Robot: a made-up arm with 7 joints. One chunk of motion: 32 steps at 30 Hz.
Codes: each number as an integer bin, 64 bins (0 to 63) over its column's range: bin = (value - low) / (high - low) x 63, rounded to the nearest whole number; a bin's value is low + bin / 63 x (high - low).
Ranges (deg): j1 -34..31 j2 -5..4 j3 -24..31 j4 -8..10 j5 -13..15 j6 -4..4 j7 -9..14
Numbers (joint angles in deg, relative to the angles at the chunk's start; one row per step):
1: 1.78 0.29 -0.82 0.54 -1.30 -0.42 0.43
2: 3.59 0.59 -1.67 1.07 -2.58 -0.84 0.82
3: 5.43 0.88 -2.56 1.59 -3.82 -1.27 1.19
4: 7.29 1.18 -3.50 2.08 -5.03 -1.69 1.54
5: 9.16 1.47 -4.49 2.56 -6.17 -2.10 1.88
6: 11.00 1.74 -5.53 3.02 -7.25 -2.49 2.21
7: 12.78 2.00 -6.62 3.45 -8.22 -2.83 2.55
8: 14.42 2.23 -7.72 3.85 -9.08 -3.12 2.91
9: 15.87 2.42 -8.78 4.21 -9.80 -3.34 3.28
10: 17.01 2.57 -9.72 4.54 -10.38 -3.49 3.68
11: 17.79 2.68 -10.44 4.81 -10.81 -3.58 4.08
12: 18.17 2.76 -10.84 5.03 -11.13 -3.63 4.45
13: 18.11 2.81 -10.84 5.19 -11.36 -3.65 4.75
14: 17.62 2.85 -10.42 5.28 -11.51 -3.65 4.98
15: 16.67 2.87 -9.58 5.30 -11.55 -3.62 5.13
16: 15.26 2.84 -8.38 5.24 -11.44 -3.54 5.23
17: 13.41 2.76 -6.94 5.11 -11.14 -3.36 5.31
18: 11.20 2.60 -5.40 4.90 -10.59 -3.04 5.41
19: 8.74 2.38 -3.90 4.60 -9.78 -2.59 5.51
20: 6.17 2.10 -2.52 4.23 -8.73 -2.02 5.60
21: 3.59 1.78 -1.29 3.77 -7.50 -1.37 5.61
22: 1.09 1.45 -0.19 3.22 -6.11 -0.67 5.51
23: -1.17 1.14 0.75 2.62 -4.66 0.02 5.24
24: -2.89 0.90 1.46 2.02 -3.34 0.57 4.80
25: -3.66 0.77 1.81 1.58 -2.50 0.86 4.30
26: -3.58 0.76 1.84 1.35 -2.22 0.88 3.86
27: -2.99 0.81 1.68 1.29 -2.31 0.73 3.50
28: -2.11 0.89 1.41 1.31 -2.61 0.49 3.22
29: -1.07 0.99 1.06 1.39 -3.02 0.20 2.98
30: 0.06 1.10 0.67 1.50 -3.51 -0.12 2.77
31: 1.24 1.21 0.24 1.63 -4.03 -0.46 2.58
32: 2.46 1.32 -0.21 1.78 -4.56 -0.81 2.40
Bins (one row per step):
1: 35 37 27 30 26 28 26
2: 36 39 26 32 23 25 27
3: 38 41 25 34 21 21 28
4: 40 43 23 35 18 18 29
5: 42 45 22 37 15 15 30
6: 44 47 21 39 13 12 31
7: 45 49 20 40 11 9 32
8: 47 51 19 41 9 7 33
9: 48 52 17 43 7 5 34
10: 49 53 16 44 6 4 35
11: 50 54 16 45 5 3 36
12: 51 54 15 46 4 3 37
13: 51 55 15 46 4 3 38
14: 50 55 16 46 3 3 38
15: 49 55 17 47 3 3 39
16: 48 55 18 46 4 4 39
17: 46 54 20 46 4 5 39
18: 44 53 21 45 5 8 39
19: 41 52 23 44 7 11 40
20: 39 50 25 43 10 16 40
21: 36 47 26 41 12 21 40
22: 34 45 27 39 16 26 40
23: 32 43 28 37 19 32 39
24: 30 41 29 35 22 36 38
25: 29 40 30 34 24 38 36
26: 29 40 30 33 24 38 35
27: 30 41 29 33 24 37 34
28: 31 41 29 33 23 35 33
29: 32 42 29 33 22 33 33
30: 33 43 28 33 21 31 32
31: 34 43 28 34 20 28 32
32: 35 44 27 34 19 25 31

